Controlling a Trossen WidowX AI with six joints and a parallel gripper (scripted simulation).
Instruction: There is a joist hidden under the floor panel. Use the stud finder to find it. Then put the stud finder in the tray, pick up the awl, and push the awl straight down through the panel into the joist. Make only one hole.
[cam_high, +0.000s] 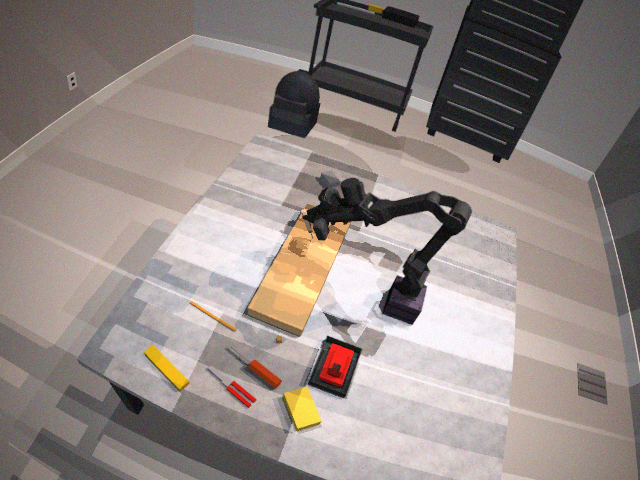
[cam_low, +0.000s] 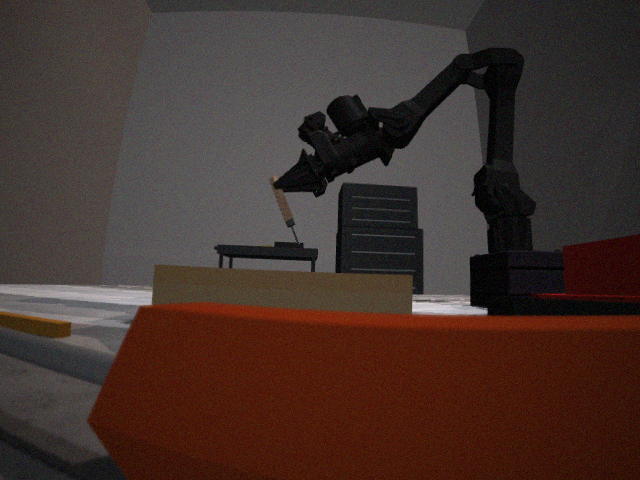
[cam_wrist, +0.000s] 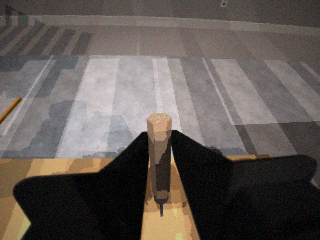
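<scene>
Right now the awl is 30 mm behind my gripper tip, 10 mm to the right of it and 50 mm below it. From my gripper tip the other things lie so: pencil 80 mm ahead, 380 mm to the left, 190 mm below; then small tan cube 130 mm behind, 330 mm to the left, 180 mm below; then grey box 60 mm behind, 310 mm to the right, 170 mm below.
</scene>
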